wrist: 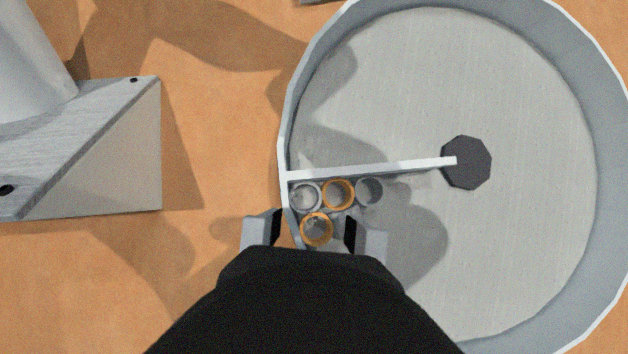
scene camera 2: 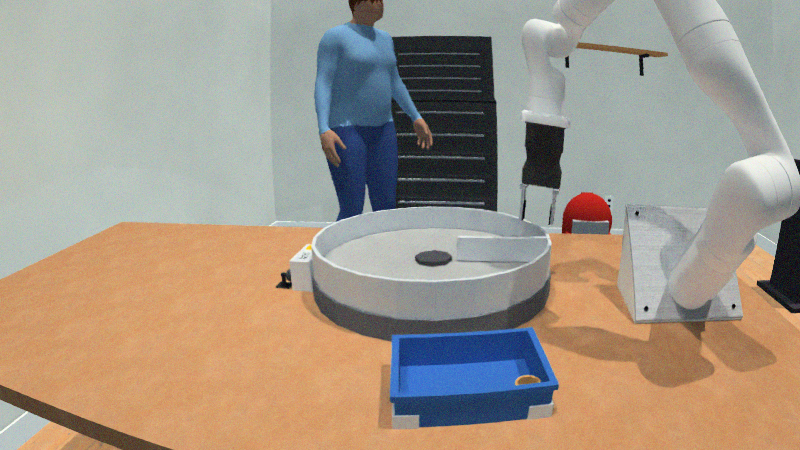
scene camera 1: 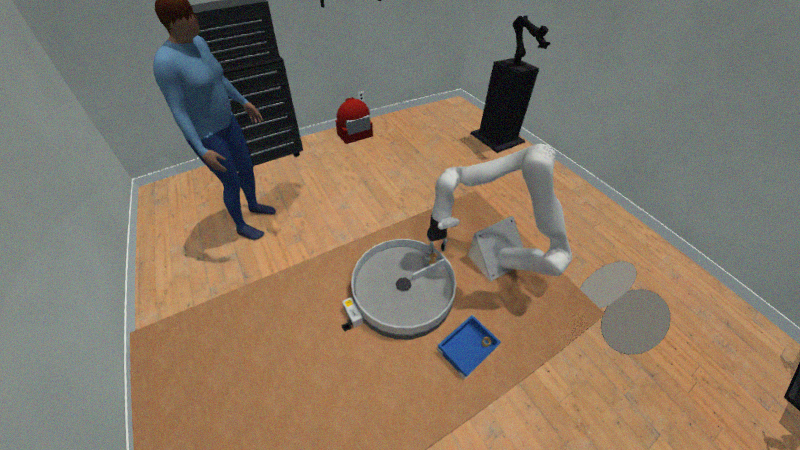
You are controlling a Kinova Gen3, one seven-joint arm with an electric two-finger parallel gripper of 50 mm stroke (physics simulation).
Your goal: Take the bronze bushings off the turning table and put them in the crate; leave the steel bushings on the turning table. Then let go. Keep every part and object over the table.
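Places are measured from the arm's base along level axes (x ahead, y left, z up), in metres.
Where they show: gripper, fingertip midpoint: (wrist: 313, 225) (scene camera 2: 536, 221) (scene camera 1: 436, 250); arm's base at its link origin: (wrist: 31, 102) (scene camera 2: 689, 285) (scene camera 1: 506, 258).
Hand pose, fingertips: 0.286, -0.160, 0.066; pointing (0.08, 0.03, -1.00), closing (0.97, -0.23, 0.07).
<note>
Things, the pixels of their top centre, and the offset from my fingertips, as dx, dy, dz. "spot": a spot on its surface instead.
- blue crate at its top centre: (scene camera 2: 470, 360) (scene camera 1: 469, 343) +0.111, +0.379, -0.066
- divider at a spot on its surface: (wrist: 370, 167) (scene camera 2: 506, 237) (scene camera 1: 430, 266) spot: +0.059, +0.042, -0.019
- dark hub at its top centre: (wrist: 468, 161) (scene camera 2: 433, 256) (scene camera 1: 403, 283) +0.187, +0.038, -0.055
- small white box at a spot on its surface: (scene camera 2: 302, 271) spot: +0.417, +0.083, -0.077
My gripper (scene camera 1: 437, 246) (scene camera 2: 537, 220) (wrist: 313, 225) is open and empty, pointing down above the rim of the turning table (scene camera 1: 402, 329) (scene camera 2: 430, 299) (wrist: 450, 90). In the wrist view one bronze bushing (wrist: 302, 229) shows between the fingertips, below them, beside the table's wall. Another bronze bushing (wrist: 353, 195) stands against the divider, between a steel bushing (wrist: 292, 197) at the wall and another steel bushing (wrist: 378, 190) toward the hub. One bronze bushing (scene camera 1: 483, 340) (scene camera 2: 527, 377) is in a corner of the blue crate (scene camera 1: 464, 349) (scene camera 2: 469, 411). The turning table's wall hides its bushings in scene camera 2.
The divider (scene camera 1: 427, 269) (scene camera 2: 497, 249) (wrist: 370, 167) runs from wall to dark hub (scene camera 1: 403, 284) (scene camera 2: 433, 258) (wrist: 467, 162). A small white box (scene camera 1: 352, 312) (scene camera 2: 302, 271) adjoins the turning table. The arm's slanted mount (scene camera 1: 492, 251) (scene camera 2: 651, 268) (wrist: 125, 155) stands beside it. A person (scene camera 1: 198, 95) (scene camera 2: 358, 83) stands behind.
</note>
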